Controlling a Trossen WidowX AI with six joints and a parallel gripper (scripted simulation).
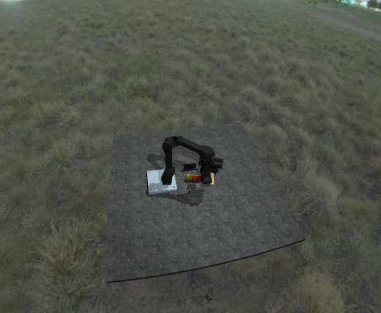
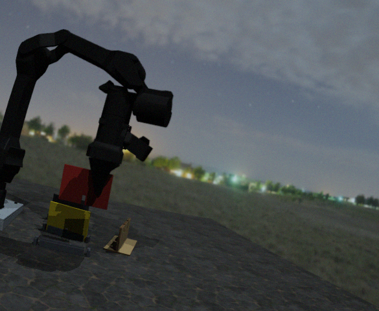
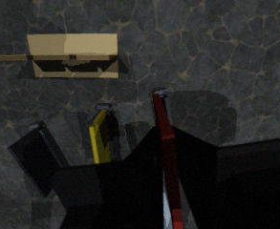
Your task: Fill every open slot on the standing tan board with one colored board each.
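My gripper tip is now 70 mm short of the tan board, 110 mm to the right of it and 100 mm above it. Round my gripper tip: dark board 90 mm behind, 200 mm to the left, 100 mm below; red board 30 mm behind; yellow board 70 mm behind, 80 mm to the left, 100 mm below.
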